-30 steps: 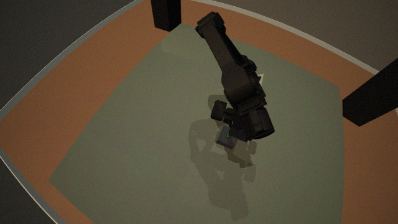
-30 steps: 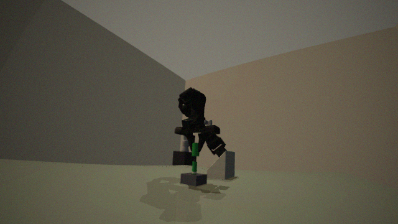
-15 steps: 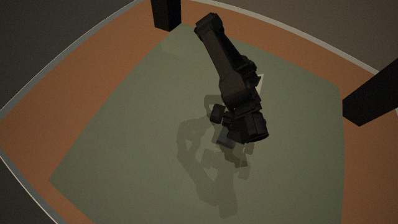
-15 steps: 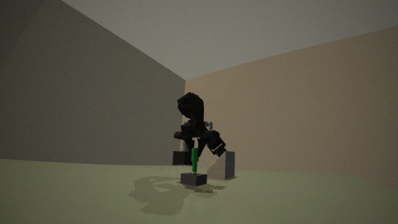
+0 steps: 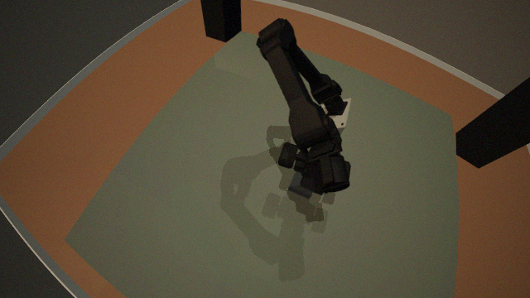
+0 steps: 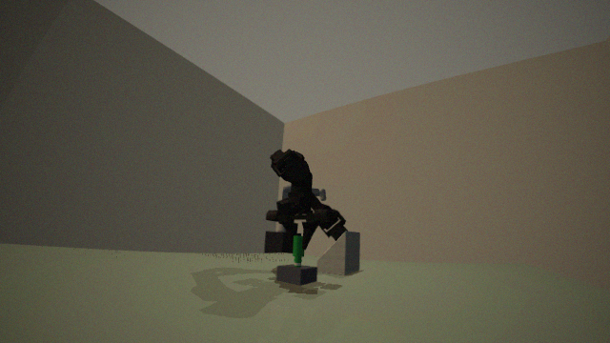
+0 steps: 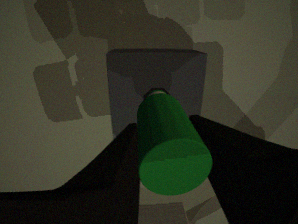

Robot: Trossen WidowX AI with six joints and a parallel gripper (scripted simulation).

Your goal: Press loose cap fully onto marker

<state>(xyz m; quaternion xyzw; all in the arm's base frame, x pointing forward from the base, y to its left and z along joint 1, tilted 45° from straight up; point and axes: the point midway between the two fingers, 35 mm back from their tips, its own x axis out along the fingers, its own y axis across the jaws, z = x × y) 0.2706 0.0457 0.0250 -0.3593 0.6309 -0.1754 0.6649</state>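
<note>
The green marker is 10 mm below my gripper tip. The rest, counted from my gripper tip: holder block (60 mm below); then green cap (10 mm above).
</note>
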